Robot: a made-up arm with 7 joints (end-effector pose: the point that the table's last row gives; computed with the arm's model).
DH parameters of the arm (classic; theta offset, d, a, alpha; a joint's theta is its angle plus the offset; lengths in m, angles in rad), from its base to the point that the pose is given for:
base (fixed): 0 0 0 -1.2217
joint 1: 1.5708 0 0 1.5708
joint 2: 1.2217 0 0 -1.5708
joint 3: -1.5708 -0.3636 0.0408 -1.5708
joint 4: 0 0 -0.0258 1.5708
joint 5: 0 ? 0 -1.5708
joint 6: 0 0 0 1.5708
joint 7: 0 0 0 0
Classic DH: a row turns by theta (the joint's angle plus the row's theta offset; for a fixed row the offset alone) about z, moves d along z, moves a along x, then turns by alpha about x.
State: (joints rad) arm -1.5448 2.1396 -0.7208 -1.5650 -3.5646 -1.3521 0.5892
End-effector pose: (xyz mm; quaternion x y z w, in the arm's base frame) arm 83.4 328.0 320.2 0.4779 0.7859 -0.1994 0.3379
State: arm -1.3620 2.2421 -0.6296 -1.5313 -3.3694 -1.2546 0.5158
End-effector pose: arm 57.3 331.6 330.1 0.4402 0.8048 -0.2717 0.2912
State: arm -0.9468 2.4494 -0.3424 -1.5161 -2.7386 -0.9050 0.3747
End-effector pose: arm 33.9 273.6 385.4 0.5053 0.7457 -0.4238 0.0951
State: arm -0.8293 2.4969 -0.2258 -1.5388 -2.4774 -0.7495 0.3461
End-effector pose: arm 42.3 239.9 402.2 -0.5777 -0.6736 0.4610 0.0007
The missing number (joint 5, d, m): -0.2133
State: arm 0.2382 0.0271 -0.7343 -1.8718 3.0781 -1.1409 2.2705
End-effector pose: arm 121.8 -147.5 -364.2 0.0027 -0.2678 -0.6537 0.7078
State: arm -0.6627 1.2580 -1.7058 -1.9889 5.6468 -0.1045 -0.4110
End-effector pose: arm 205.9 190.6 -268.8 0.0459 -0.3868 -0.9210 0.0117
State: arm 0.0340 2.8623 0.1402 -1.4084 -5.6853 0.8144 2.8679
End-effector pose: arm 256.9 86.5 408.6 -0.1039 -0.8791 0.3307 0.3273
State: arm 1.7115 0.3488 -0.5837 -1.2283 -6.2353 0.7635 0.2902
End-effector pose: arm -482.2 -77.0 -164.4 -0.0349 0.5873 0.1062 0.8016
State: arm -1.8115 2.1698 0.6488 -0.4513 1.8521 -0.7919 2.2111
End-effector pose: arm -220.0 488.0 216.7 0.5965 0.0878 0.4797 0.6375
